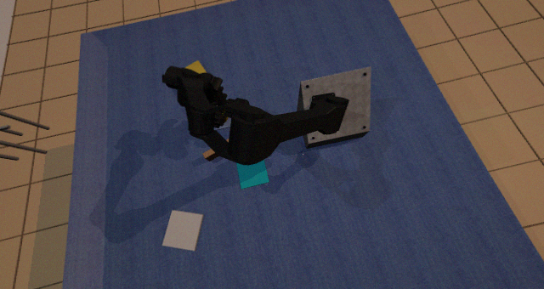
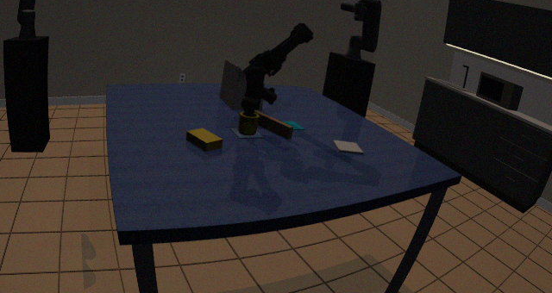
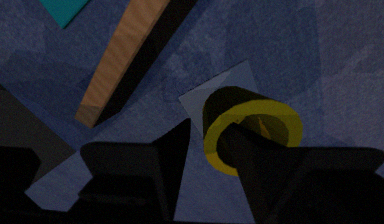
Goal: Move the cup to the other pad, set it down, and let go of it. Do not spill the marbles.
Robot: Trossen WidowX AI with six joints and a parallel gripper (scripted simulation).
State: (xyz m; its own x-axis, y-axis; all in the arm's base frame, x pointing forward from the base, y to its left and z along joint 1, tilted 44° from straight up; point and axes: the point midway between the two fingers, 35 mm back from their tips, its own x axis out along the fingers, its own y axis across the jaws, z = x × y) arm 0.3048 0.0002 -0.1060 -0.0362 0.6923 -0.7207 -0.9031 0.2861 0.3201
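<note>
The yellow cup is 20 mm ahead of my gripper tip and 10 mm to the right of it. Round my gripper tip: pale blue pad 20 mm ahead, 10 mm to the right, 50 mm below; then teal patch 60 mm behind, 200 mm to the left, 50 mm below; then long wooden bar 20 mm behind, 90 mm to the left, 30 mm below.
</note>
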